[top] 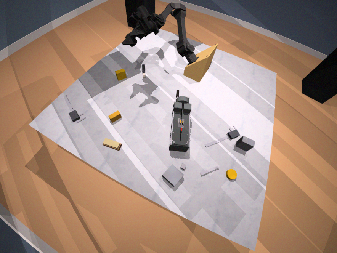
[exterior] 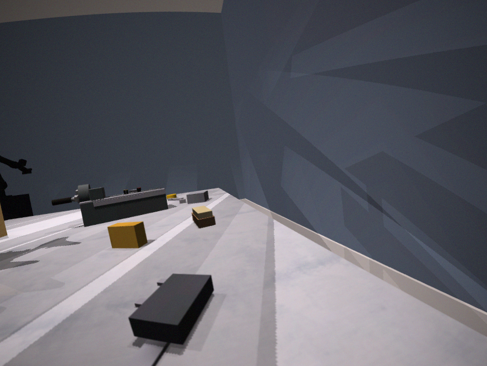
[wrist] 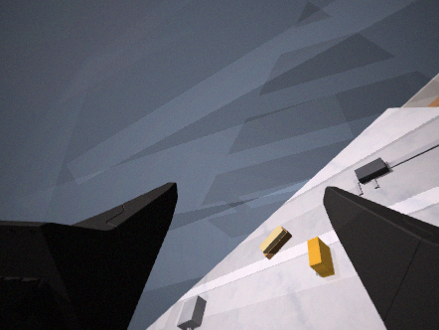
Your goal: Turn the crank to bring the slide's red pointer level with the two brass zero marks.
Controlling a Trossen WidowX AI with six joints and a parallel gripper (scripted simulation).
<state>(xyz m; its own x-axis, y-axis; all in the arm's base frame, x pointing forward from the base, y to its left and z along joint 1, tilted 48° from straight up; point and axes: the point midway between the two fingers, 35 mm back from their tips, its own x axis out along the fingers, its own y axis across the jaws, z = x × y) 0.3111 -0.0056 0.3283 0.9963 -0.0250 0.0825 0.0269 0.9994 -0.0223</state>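
The dark brown crank handle is 4 cm behind my gripper tip, 29 cm to the left of it and 24 cm below it. The rest, counted from my gripper tip: tan block (38 cm ahead, 15 cm to the left, 31 cm below); then yellow cube (3 cm behind, 12 cm to the right, 29 cm below); then red pointer (15 cm ahead, 42 cm to the left, 24 cm below).
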